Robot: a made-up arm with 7 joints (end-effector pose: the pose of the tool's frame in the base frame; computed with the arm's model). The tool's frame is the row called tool. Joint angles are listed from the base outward.
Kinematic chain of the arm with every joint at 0, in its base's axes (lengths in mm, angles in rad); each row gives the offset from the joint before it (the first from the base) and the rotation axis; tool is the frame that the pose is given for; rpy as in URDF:
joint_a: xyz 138 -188 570 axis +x
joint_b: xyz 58 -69 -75 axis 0.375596 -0.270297 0.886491
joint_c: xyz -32 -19 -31 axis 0.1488 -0.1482 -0.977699
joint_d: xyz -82 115 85 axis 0.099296 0.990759 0.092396
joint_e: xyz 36 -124 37 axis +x
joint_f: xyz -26 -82 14 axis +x
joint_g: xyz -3 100 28 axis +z
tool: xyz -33 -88 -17 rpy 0.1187 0.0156 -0.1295
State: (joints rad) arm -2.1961 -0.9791 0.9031 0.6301 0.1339 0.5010 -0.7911
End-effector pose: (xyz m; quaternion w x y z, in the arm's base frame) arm 0.1473 -0.1908 0.4615 0.3553 -0.0161 -0.8444 -0.4006
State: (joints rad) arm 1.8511 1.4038 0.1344 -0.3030 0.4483 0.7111 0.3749
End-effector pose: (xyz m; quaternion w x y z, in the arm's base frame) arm 0.2592 -0.0250 0.3622 0.3587 -0.7137 0.4982 -0.3373
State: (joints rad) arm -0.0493 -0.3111 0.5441 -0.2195 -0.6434 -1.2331 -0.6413
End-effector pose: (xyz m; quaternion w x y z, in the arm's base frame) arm -0.0087 -0.1873 0.5802 0.3394 -0.8038 -0.1004 -0.4781
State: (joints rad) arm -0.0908 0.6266 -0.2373 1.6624 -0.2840 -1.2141 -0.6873
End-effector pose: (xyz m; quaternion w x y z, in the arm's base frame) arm 0.1890 -0.4023 0.5705 0.6273 -0.5887 0.0217 0.5095
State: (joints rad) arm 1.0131 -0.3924 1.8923 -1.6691 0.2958 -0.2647 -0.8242
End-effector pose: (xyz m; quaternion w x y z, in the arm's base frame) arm 0.2254 -0.0614 0.5425 0.0714 -0.4271 -0.3109 -0.8461
